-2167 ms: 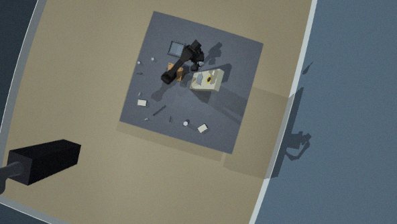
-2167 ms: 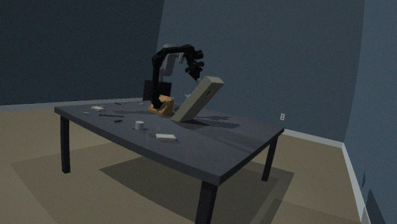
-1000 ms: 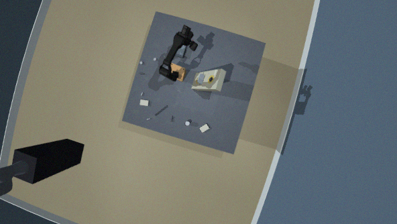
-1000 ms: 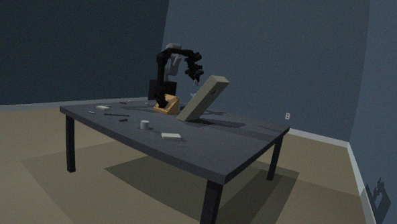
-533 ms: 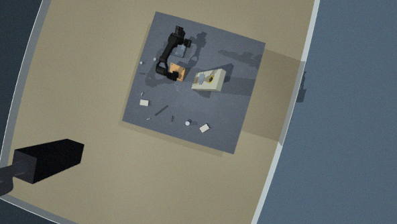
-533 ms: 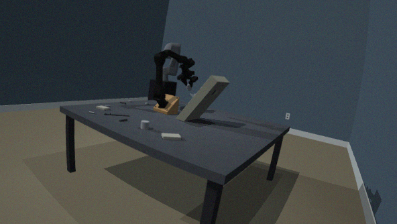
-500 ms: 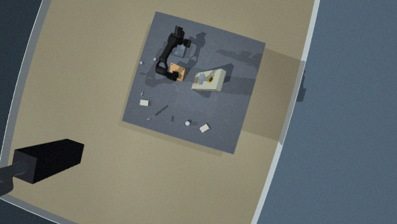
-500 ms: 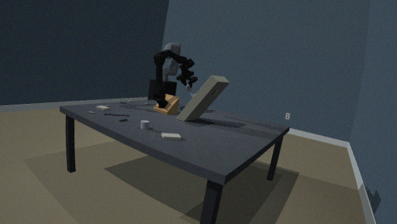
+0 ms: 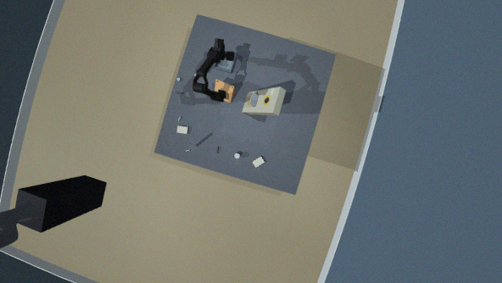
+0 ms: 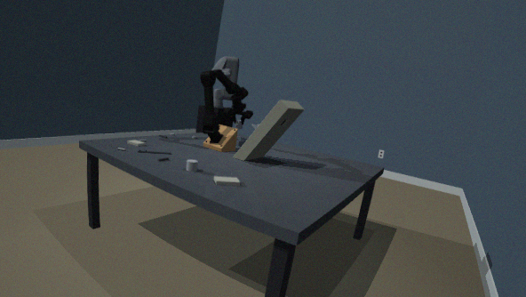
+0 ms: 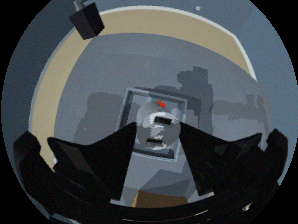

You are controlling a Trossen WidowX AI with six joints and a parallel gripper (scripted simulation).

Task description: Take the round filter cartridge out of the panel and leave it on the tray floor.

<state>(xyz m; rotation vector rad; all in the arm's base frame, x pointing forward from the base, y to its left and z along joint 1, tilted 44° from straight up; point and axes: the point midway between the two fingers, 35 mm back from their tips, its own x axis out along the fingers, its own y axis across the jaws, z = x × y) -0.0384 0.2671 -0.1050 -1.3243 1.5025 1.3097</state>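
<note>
The square grey tray is 120 mm below my gripper tip and 10 mm behind it. The rest, counted from my gripper tip: round grey filter cartridge: right at my gripper tip; then beige service panel: 390 mm ahead, 290 mm to the right, 40 mm above.
</note>
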